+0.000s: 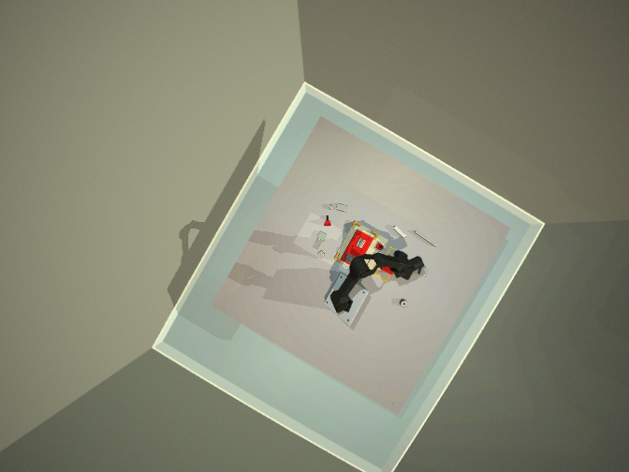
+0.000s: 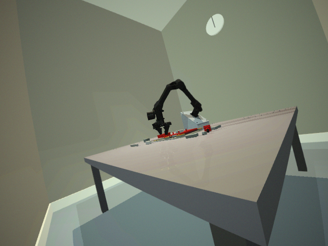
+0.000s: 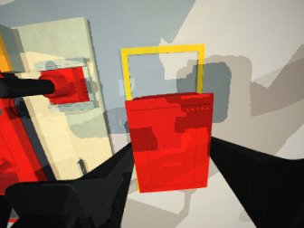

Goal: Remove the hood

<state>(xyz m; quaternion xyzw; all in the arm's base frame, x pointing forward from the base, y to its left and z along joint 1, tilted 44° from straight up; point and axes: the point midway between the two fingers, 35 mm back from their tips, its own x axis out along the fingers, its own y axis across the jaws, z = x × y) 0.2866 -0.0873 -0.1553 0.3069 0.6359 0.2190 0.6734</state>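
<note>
My gripper tip is right at the red hood. The rest, counted from my gripper tip: small wheel 18 cm behind, 17 cm to the right, 1 cm below.
</note>
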